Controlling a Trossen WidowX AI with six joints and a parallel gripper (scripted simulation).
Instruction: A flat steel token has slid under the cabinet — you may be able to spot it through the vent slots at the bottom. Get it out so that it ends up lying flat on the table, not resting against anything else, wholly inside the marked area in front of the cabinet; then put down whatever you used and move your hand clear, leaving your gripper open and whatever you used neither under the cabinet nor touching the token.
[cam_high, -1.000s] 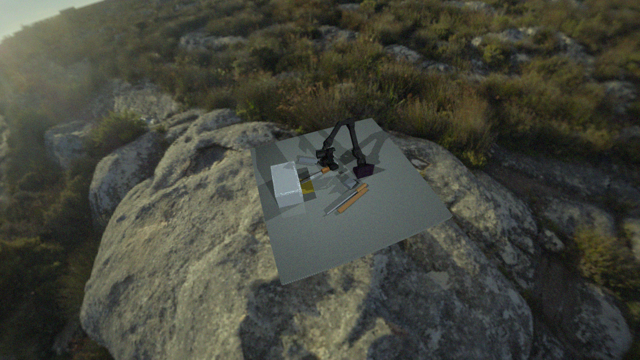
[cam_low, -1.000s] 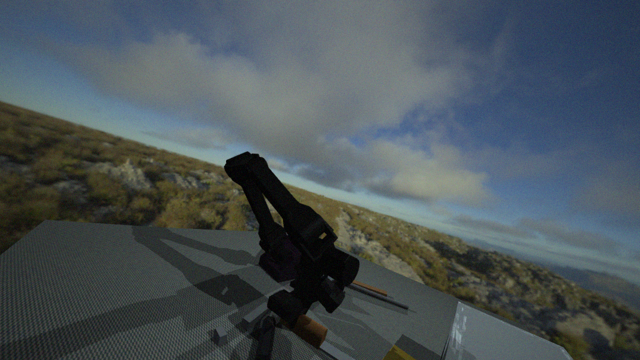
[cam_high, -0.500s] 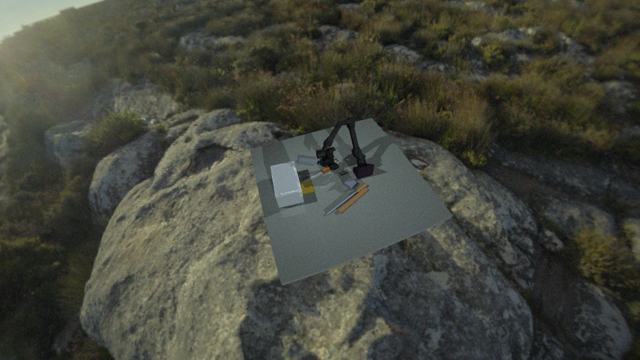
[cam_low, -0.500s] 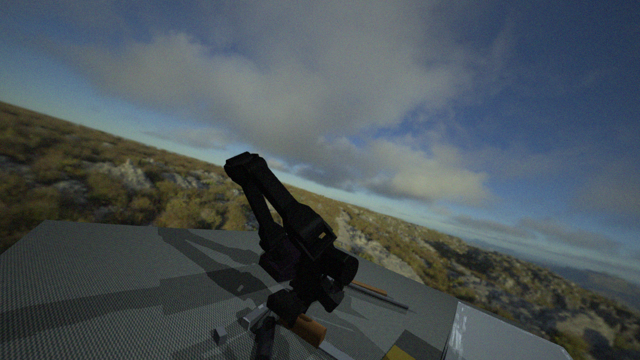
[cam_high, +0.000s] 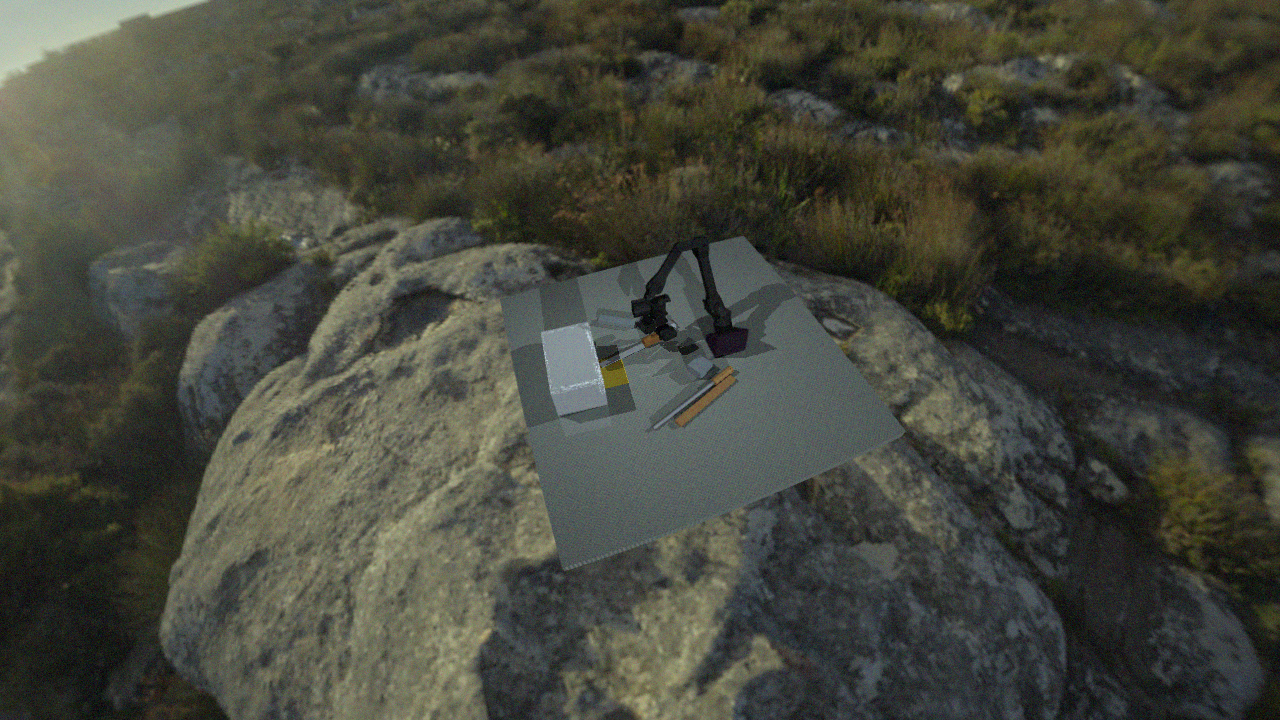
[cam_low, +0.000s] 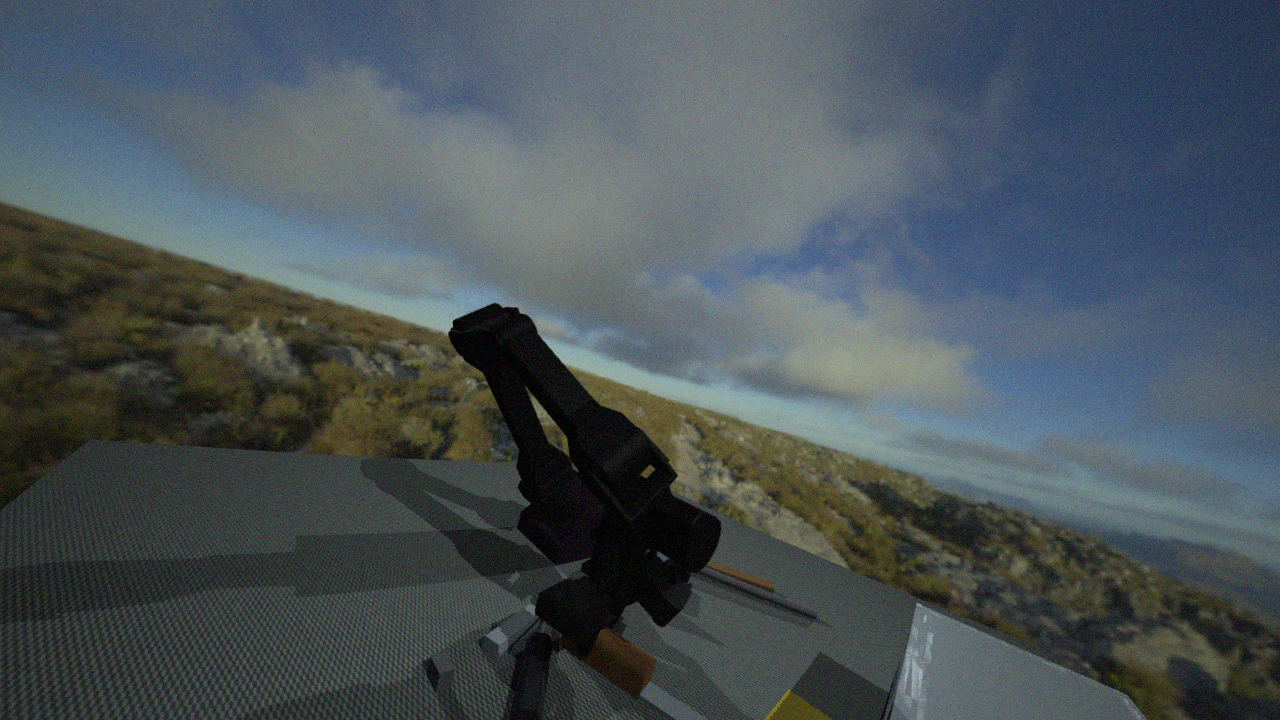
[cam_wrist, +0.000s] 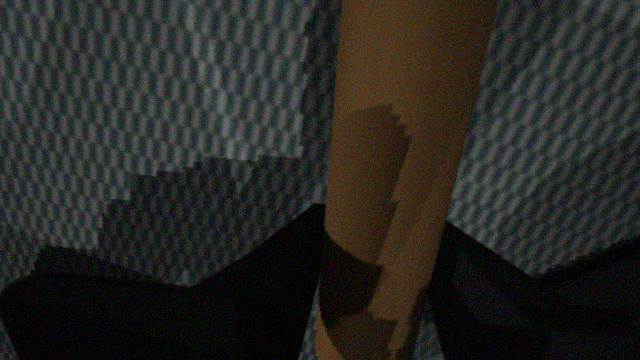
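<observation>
The grey bar lies 70 mm behind my gripper tip and 60 mm to the right of it. The rest, counted from my gripper tip: grey block 220 mm to the left, 80 mm behind, 10 mm above; then small grey cube 160 mm to the right, 60 mm behind; then wooden stick 360 mm to the left, 30 mm behind.
</observation>
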